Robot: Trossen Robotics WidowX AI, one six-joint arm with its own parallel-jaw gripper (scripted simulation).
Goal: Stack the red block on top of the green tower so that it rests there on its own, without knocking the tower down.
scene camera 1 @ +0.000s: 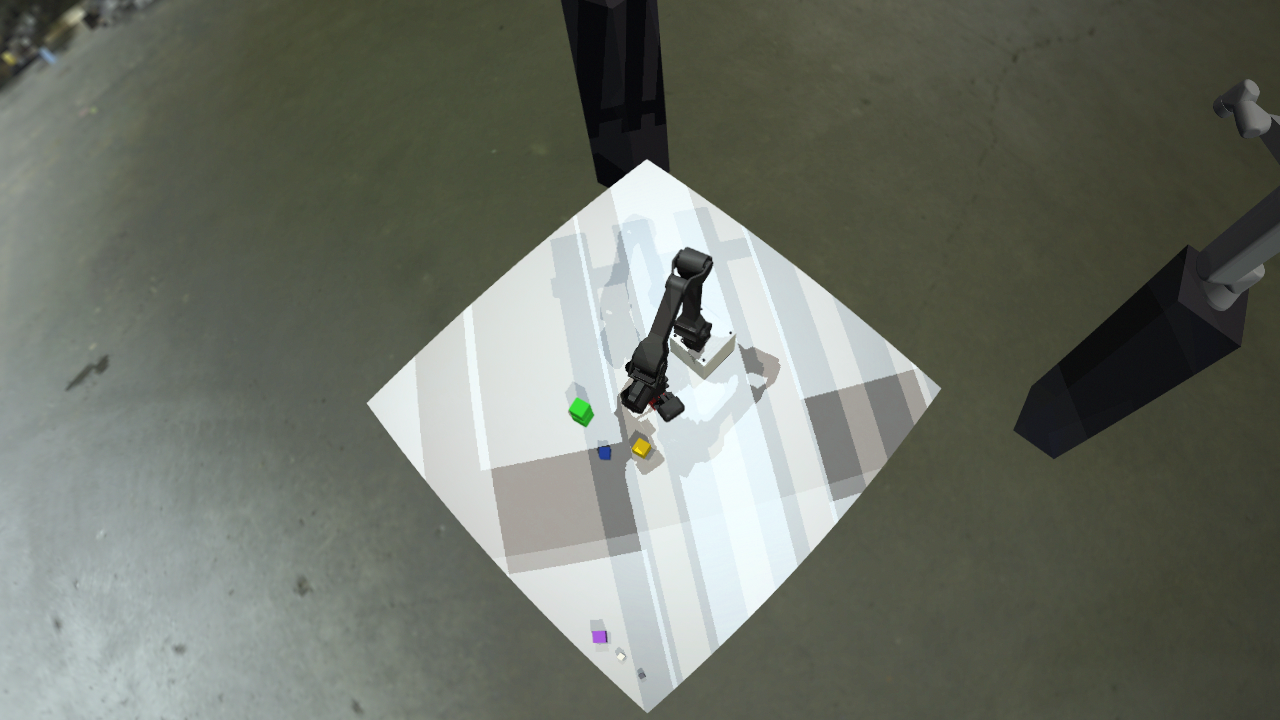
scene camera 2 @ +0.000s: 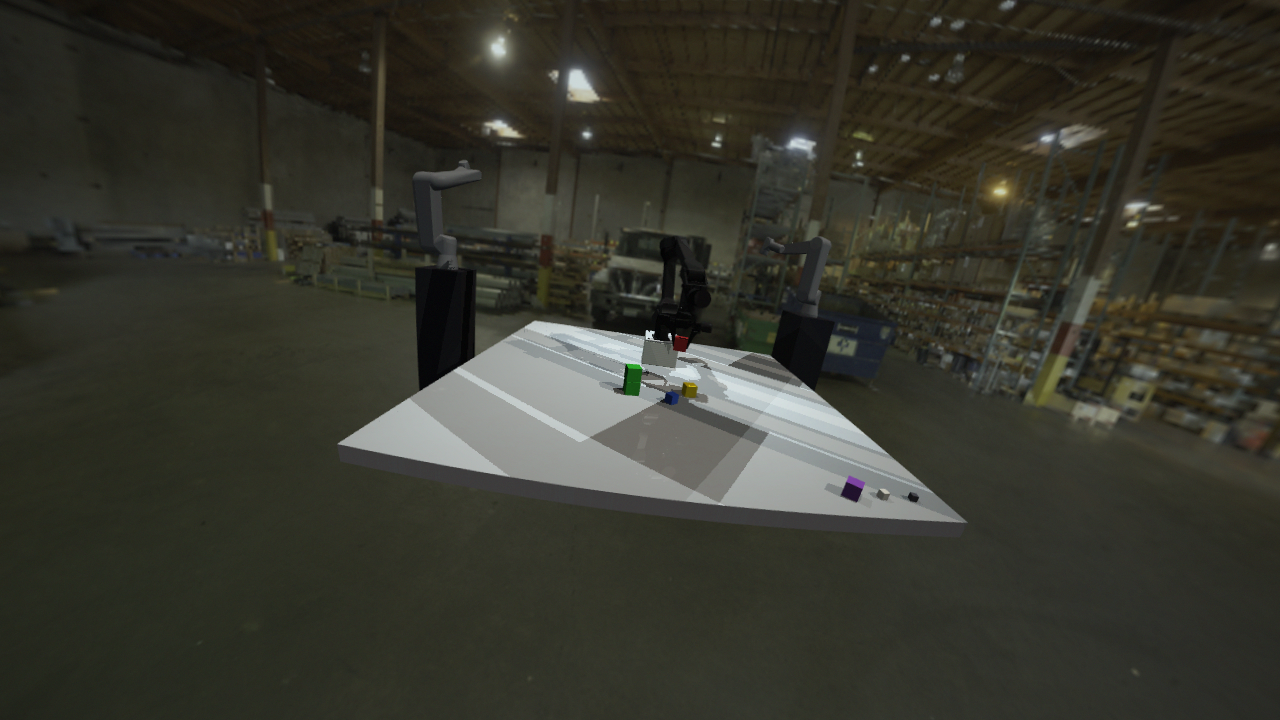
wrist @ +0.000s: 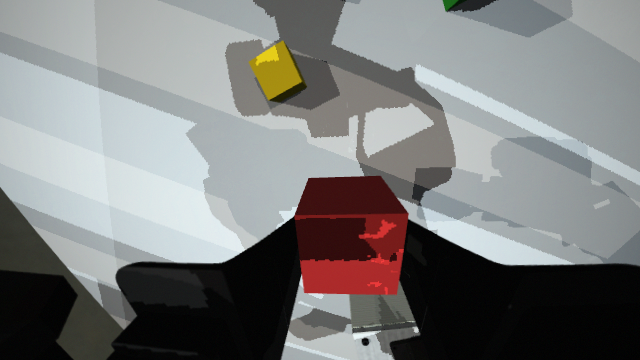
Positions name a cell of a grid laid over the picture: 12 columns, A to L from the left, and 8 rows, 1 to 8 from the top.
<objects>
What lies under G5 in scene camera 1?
The gripper.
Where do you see a yellow block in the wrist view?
F2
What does the gripper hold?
A red block.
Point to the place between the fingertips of the gripper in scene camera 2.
G4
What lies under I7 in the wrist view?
The gripper.
</objects>
